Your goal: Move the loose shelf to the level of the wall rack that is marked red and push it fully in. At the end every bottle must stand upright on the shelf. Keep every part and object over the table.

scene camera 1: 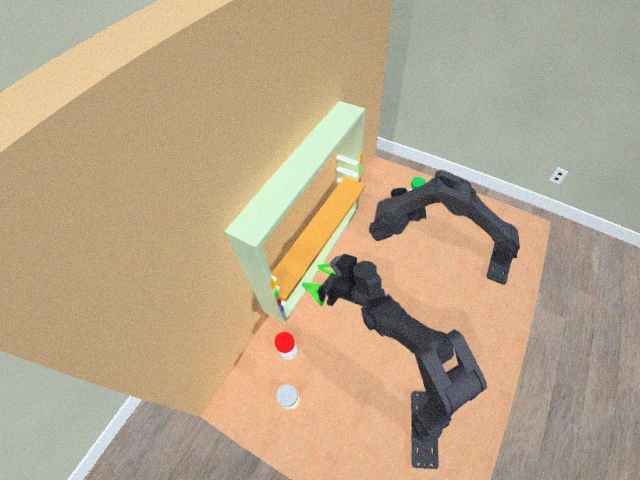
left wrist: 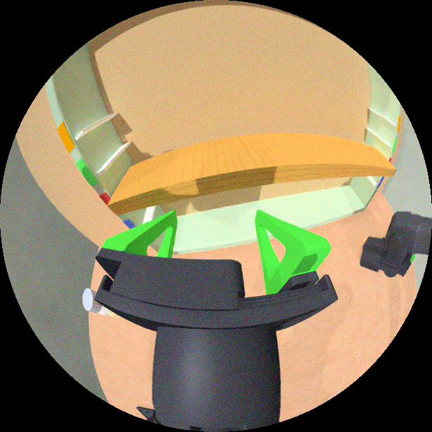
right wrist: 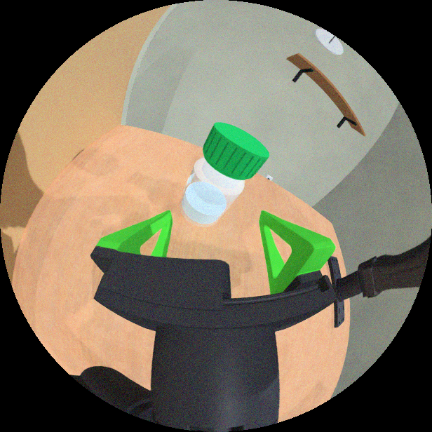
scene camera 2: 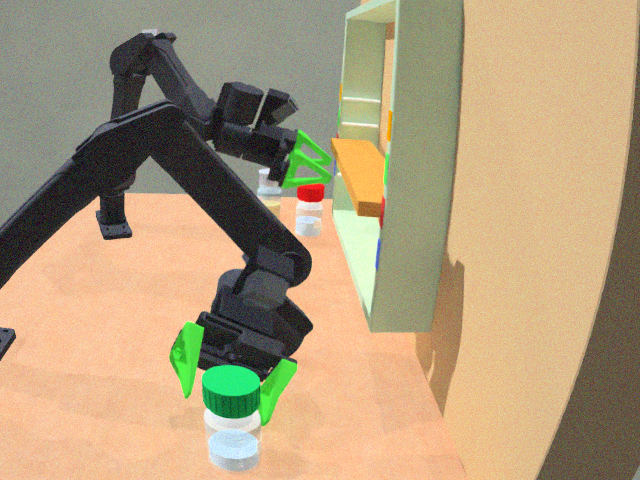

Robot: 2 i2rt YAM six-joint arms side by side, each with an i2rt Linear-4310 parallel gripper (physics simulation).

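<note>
The orange shelf [scene camera 1: 315, 232] [scene camera 2: 361, 175] [left wrist: 250, 155] lies across the pale green rack [scene camera 1: 294, 175] [scene camera 2: 418, 206], its ends by the red marks [scene camera 2: 382, 211] [left wrist: 104, 198]. Its front edge sticks out of the rack. My left gripper [scene camera 1: 311, 275] [scene camera 2: 329, 169] [left wrist: 215, 215] is open and empty before the shelf. My right gripper [scene camera 2: 225, 410] [right wrist: 215, 215] is open, its fingers spread towards either side of the upright green-capped bottle [scene camera 1: 418, 183] [scene camera 2: 231, 390] [right wrist: 235, 150], which stands beyond the fingertips. A red-capped bottle [scene camera 1: 284, 343] [scene camera 2: 310, 206] and a pale-capped bottle [scene camera 1: 287, 396] [scene camera 2: 269, 198] [left wrist: 88, 300] stand upright on the table.
The tall tan wall panel [scene camera 1: 170, 170] [scene camera 2: 527, 180] stands behind the rack. White support strips [scene camera 1: 347, 171] [left wrist: 116, 157] show above the shelf level. The right forearm [scene camera 2: 222, 191] reaches down over the table [scene camera 1: 361, 403] towards the green-capped bottle.
</note>
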